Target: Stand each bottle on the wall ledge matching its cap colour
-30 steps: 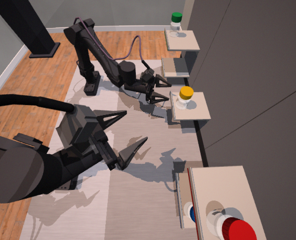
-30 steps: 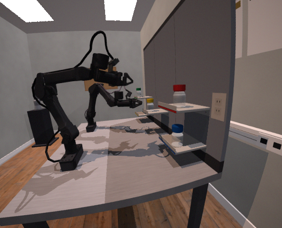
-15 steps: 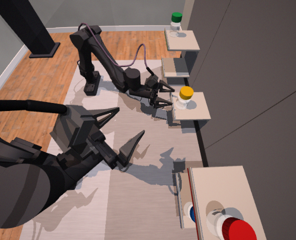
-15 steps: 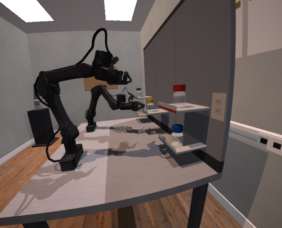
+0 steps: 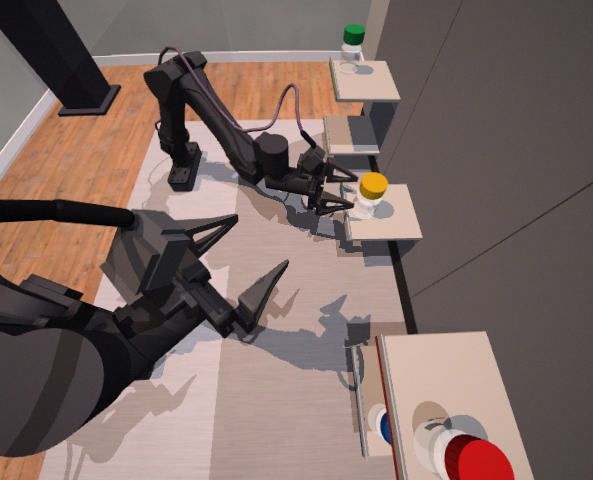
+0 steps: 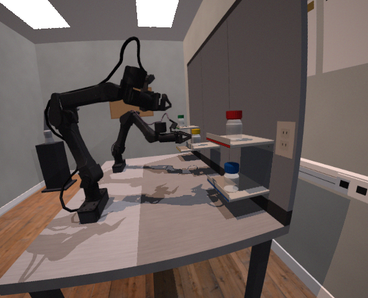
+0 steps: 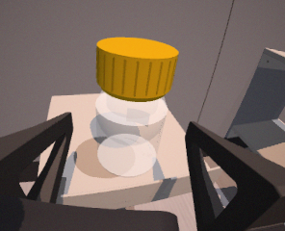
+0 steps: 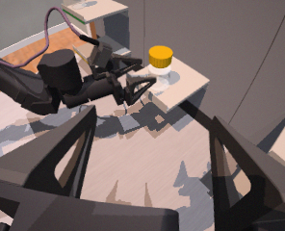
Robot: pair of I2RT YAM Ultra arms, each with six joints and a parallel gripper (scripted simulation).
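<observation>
My left hand is 4 cm short of the yellow-capped bottle, 1 cm to the left of it and 1 cm above it. The rest, counted from my left hand: grey wall panel: 19 cm above, 18 cm ahead, 1 cm to the left; then red-capped bottle: 45 cm to the right, 8 cm above, 5 cm ahead; then green-capped bottle: 43 cm to the left, 8 cm above, 3 cm ahead.
</observation>
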